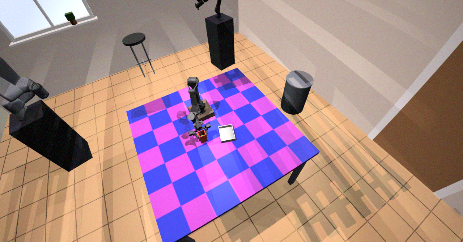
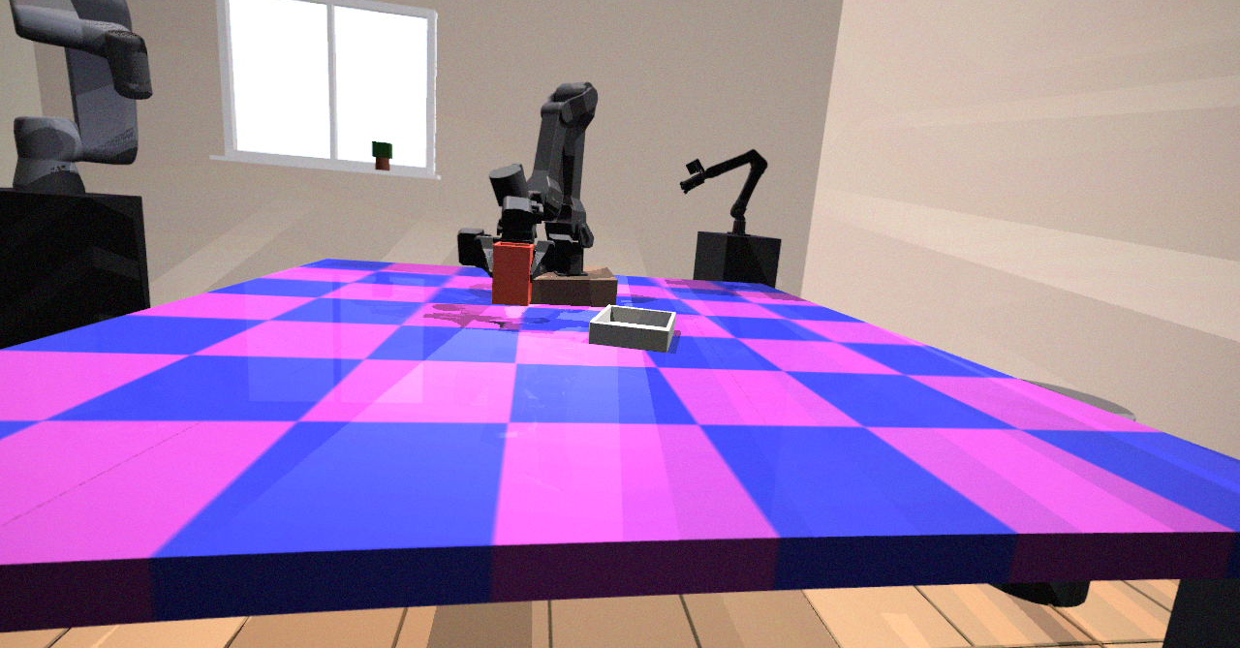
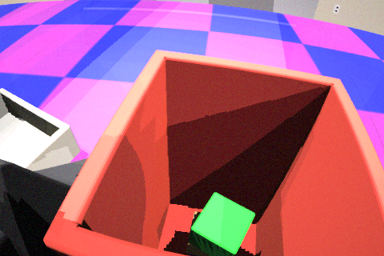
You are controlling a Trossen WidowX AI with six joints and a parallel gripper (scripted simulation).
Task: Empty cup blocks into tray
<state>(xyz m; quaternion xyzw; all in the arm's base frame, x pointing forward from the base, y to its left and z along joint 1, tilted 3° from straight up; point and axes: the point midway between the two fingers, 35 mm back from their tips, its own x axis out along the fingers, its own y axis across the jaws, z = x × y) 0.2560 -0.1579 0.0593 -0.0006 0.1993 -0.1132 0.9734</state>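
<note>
Now: gripper tip 40 mm short of the white shallow tray, 200 mm to the right of it and 90 mm above it. The rest, counted from my gripper tip: green block 30 mm behind, 10 mm to the left; then red square cup 30 mm behind, 10 mm to the left, 20 mm below.
</note>
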